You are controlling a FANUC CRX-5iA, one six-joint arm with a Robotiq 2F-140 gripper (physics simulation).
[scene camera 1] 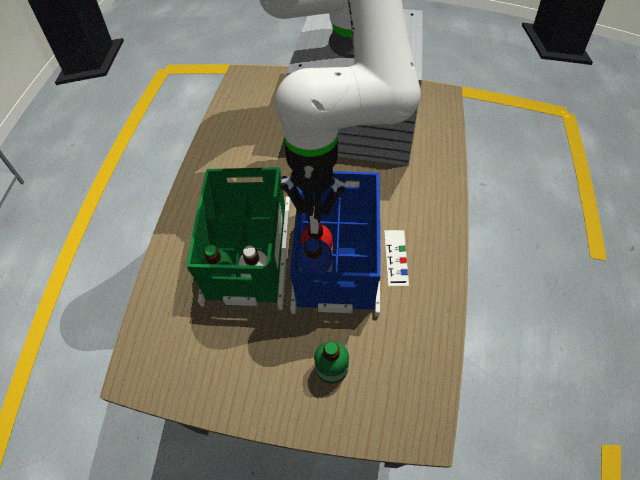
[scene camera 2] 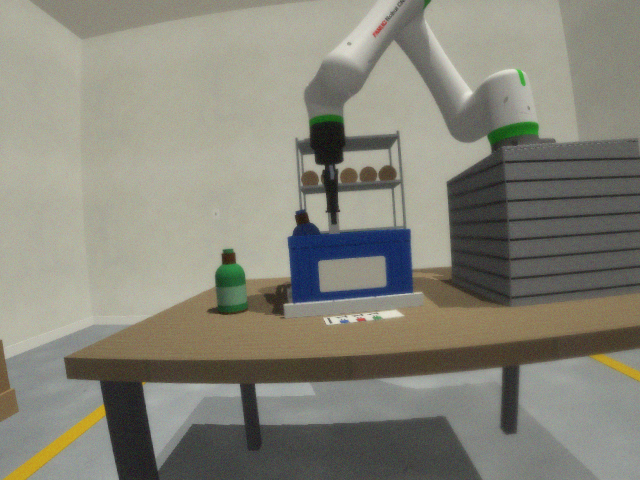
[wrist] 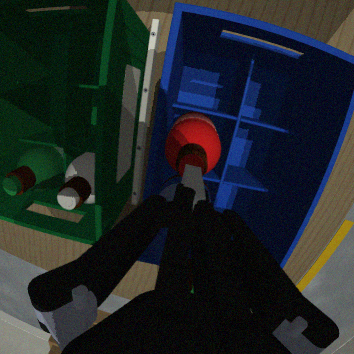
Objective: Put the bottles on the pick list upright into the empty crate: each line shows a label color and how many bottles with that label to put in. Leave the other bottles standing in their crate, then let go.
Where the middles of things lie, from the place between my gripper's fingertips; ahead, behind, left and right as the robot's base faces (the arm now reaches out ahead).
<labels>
Now: the blue bottle (wrist: 155,247) 7 cm ahead of my hand. Also, from my hand: pick list (scene camera 1: 397,271) 20 cm to the left, 16 cm below, 1 cm behind; then red bottle (wrist: 193,139) 8 cm below, 1 cm behind.
</labels>
